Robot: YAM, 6 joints.
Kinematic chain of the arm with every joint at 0, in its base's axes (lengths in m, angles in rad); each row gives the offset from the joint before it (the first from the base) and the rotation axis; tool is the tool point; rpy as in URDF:
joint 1: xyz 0 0 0.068 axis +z
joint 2: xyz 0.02 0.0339 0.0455 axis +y
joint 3: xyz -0.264 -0.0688 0 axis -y
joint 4: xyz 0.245 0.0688 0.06 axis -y
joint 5: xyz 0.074 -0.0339 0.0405 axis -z
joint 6: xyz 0.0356 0 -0.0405 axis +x
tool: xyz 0 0 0 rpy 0 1.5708 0
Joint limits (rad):
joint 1: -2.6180..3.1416
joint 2: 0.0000..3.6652
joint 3: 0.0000..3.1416
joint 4: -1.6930..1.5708
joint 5: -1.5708..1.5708
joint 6: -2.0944..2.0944
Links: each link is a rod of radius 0.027 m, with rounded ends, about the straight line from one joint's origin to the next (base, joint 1, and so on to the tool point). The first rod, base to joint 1, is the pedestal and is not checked.
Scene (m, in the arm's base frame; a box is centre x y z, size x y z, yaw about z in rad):
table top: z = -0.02
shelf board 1: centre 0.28 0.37 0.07 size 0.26 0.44 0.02 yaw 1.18
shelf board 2: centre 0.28 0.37 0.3 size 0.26 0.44 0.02 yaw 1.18
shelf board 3: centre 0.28 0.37 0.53 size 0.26 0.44 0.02 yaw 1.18
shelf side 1: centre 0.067 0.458 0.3 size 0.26 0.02 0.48 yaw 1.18
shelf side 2: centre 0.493 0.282 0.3 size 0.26 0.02 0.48 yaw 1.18
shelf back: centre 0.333 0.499 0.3 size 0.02 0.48 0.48 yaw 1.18
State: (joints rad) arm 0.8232 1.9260 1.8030 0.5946 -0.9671 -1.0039
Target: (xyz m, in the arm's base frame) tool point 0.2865 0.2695 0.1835
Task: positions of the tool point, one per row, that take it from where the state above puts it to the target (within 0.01 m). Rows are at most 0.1 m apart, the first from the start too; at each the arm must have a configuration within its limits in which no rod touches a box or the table.
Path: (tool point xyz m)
1: 0.2882 0.2671 0.4228
2: 0.2727 0.1886 0.3914
3: 0.2390 0.1186 0.3407
4: 0.2470 0.1289 0.2856
5: 0.2435 0.1330 0.2322
6: 0.2296 0.1313 0.1835
7: 0.2657 0.1949 0.1904
8: 0.2865 0.2695 0.1835

